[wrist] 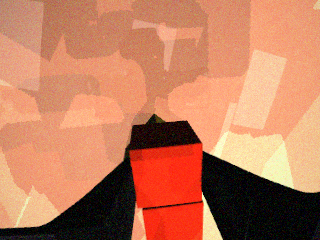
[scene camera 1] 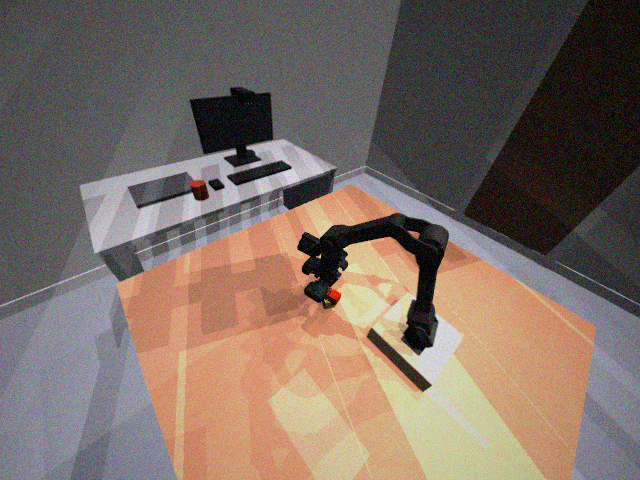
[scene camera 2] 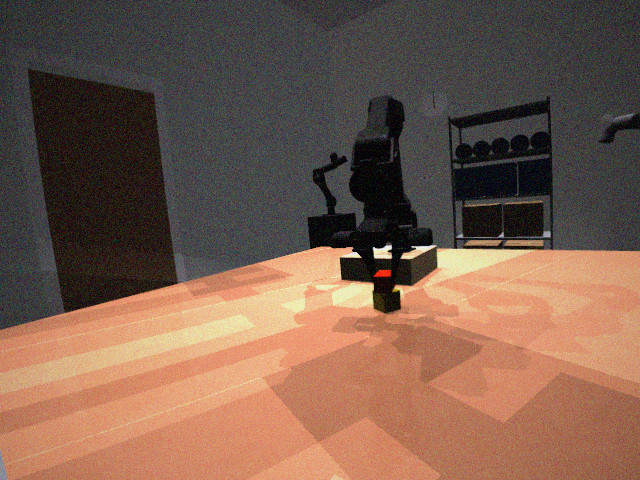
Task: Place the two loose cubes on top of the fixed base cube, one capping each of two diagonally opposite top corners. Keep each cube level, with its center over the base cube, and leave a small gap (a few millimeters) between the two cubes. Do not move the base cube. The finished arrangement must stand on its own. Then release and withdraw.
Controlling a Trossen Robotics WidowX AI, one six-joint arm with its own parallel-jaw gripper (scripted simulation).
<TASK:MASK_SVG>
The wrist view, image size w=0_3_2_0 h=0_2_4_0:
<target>my gripper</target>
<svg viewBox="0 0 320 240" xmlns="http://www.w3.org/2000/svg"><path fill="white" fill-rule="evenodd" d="M130 158L126 158L119 163L93 189L66 209L65 212L63 211L59 216L49 221L49 223L39 227L0 228L0 240L131 240L137 195L135 193ZM203 151L201 190L222 240L320 240L320 192L310 193L297 189L294 190L288 186L255 175L248 170L241 169L226 160Z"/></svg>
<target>red cube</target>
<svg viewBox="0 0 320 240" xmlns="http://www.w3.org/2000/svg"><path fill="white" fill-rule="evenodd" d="M187 120L132 126L129 157L135 193L137 195L137 208L202 201L201 163L203 160L203 143Z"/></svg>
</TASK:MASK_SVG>
